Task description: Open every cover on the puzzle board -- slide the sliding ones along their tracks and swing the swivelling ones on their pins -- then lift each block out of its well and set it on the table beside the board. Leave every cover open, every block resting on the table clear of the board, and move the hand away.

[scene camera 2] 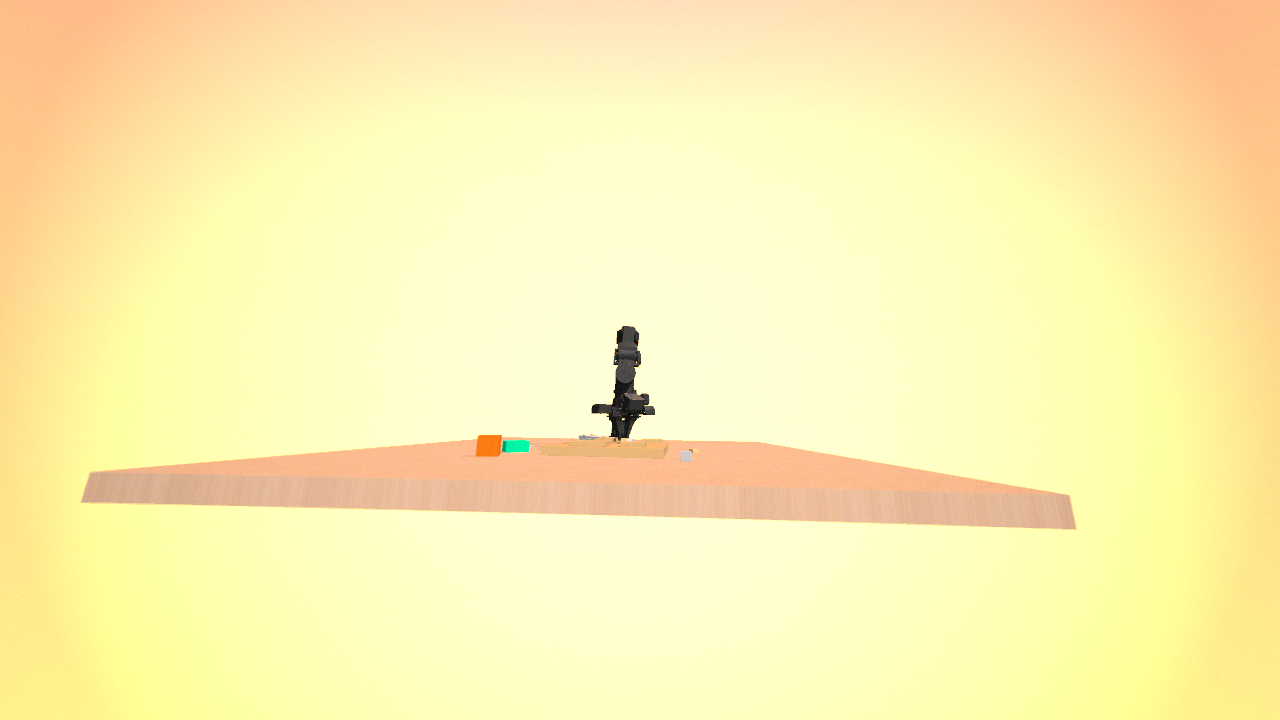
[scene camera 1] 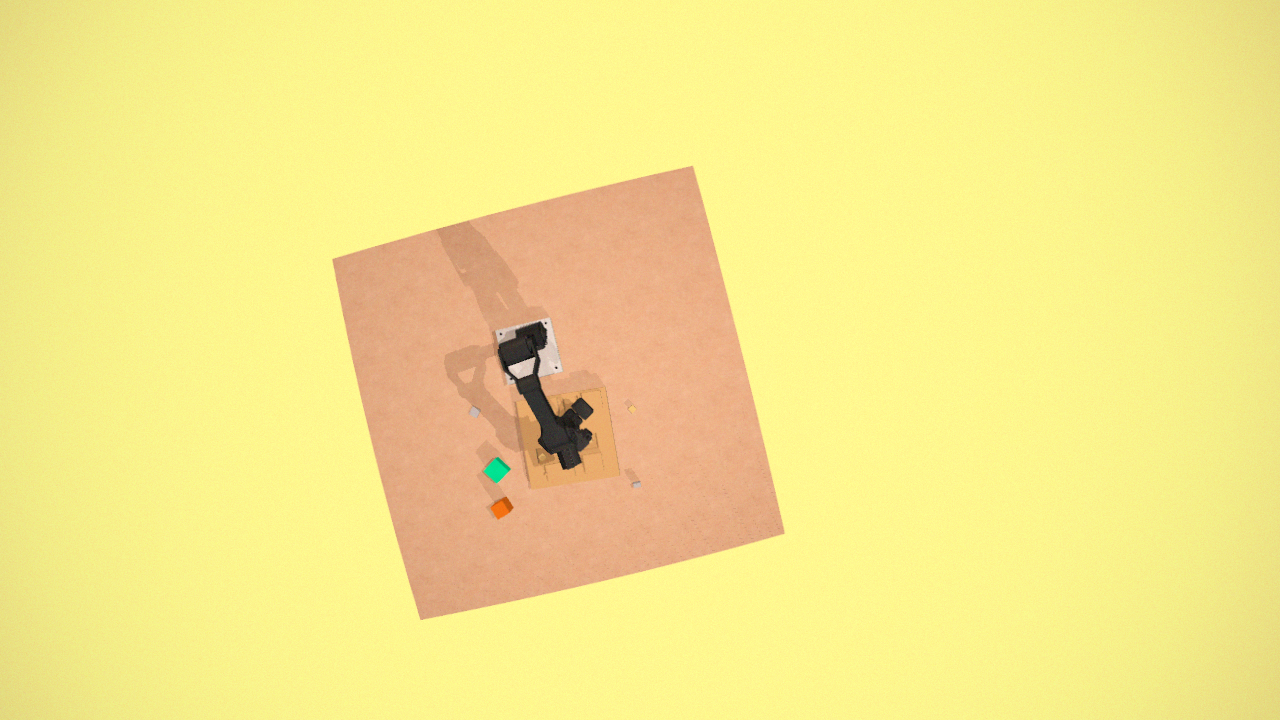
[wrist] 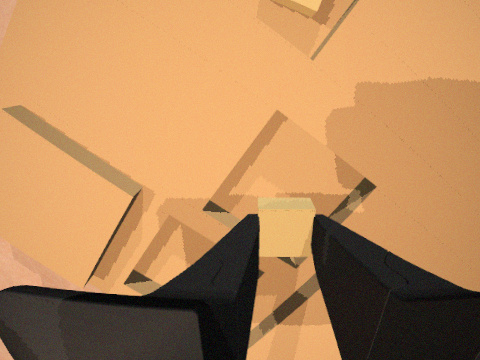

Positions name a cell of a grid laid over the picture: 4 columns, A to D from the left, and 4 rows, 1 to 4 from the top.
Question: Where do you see a tan puzzle board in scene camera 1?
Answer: B3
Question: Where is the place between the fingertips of the gripper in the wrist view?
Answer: C3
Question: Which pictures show the gripper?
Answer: Scene camera 2, scene camera 1 and the wrist view: all of them.
